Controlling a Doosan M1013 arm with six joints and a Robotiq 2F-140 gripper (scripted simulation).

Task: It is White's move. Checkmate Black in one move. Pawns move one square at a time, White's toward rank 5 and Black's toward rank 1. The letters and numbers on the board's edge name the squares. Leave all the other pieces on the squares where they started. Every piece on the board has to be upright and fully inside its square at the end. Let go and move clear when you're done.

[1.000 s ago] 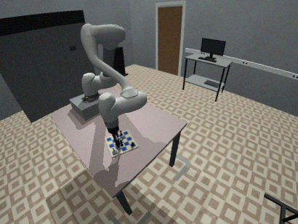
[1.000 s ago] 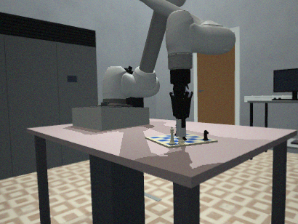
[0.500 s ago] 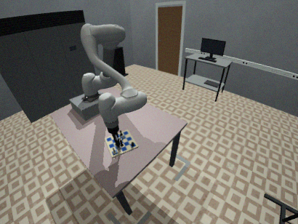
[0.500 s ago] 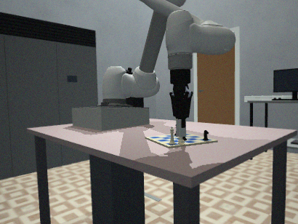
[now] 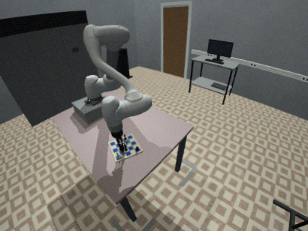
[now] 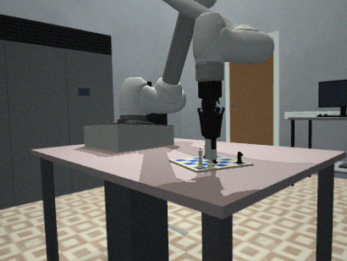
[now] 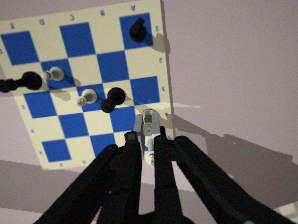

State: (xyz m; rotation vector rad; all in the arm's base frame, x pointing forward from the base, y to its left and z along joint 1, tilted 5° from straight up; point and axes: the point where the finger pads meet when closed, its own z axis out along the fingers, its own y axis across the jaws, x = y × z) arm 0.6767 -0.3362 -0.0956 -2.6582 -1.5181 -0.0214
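My hand is 3 cm above the white chess piece. The rest, counted from my hand: tall white piece: 2 cm behind, 3 cm to the right, 3 cm below; then blue-and-cream chessboard: 5 cm behind, 7 cm to the left, 6 cm below; then white pawn: 6 cm behind, 13 cm to the left, 4 cm below.
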